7 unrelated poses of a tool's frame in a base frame.
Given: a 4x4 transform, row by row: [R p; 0 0 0 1], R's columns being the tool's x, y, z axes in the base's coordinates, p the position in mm. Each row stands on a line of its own.
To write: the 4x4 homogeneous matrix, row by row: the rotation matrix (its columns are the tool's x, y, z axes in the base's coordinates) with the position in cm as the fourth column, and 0 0 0 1 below. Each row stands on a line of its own. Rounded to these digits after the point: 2 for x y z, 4 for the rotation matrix.
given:
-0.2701, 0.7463, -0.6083, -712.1
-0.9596, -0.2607, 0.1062, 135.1
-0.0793, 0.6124, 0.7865, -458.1
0, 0, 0, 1
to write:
-0.2701, 0.7463, -0.6083, -71.21
-0.9596, -0.2607, 0.1062, 13.51
-0.0793, 0.6124, 0.7865, -45.81
0, 0, 0, 1

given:
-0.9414, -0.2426, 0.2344, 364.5
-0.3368, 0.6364, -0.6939, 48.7
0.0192, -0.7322, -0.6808, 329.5
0, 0, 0, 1
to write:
-0.9414, -0.2426, 0.2344, 36.45
-0.3368, 0.6364, -0.6939, 4.87
0.0192, -0.7322, -0.6808, 32.95
0, 0, 0, 1

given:
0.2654, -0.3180, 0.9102, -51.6
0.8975, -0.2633, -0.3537, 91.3
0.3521, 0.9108, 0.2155, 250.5
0, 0, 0, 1
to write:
0.2654, -0.3180, 0.9102, -5.16
0.8975, -0.2633, -0.3537, 9.13
0.3521, 0.9108, 0.2155, 25.05
0, 0, 0, 1

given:
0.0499, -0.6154, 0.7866, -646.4
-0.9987, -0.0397, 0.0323, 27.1
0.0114, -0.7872, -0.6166, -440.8
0, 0, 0, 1
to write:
0.0499, -0.6154, 0.7866, -64.64
-0.9987, -0.0397, 0.0323, 2.71
0.0114, -0.7872, -0.6166, -44.08
0, 0, 0, 1

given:
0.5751, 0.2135, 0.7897, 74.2
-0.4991, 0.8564, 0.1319, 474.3
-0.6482, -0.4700, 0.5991, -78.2
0, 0, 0, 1
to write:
0.5751, 0.2135, 0.7897, 7.42
-0.4991, 0.8564, 0.1319, 47.43
-0.6482, -0.4700, 0.5991, -7.82
0, 0, 0, 1

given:
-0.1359, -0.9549, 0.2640, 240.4
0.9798, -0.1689, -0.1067, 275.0
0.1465, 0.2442, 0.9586, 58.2
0, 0, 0, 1
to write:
-0.1359, -0.9549, 0.2640, 24.04
0.9798, -0.1689, -0.1067, 27.50
0.1465, 0.2442, 0.9586, 5.82
0, 0, 0, 1

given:
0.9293, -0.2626, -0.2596, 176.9
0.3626, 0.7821, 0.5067, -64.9
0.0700, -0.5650, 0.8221, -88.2
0, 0, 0, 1
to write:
0.9293, -0.2626, -0.2596, 17.69
0.3626, 0.7821, 0.5067, -6.49
0.0700, -0.5650, 0.8221, -8.82
0, 0, 0, 1

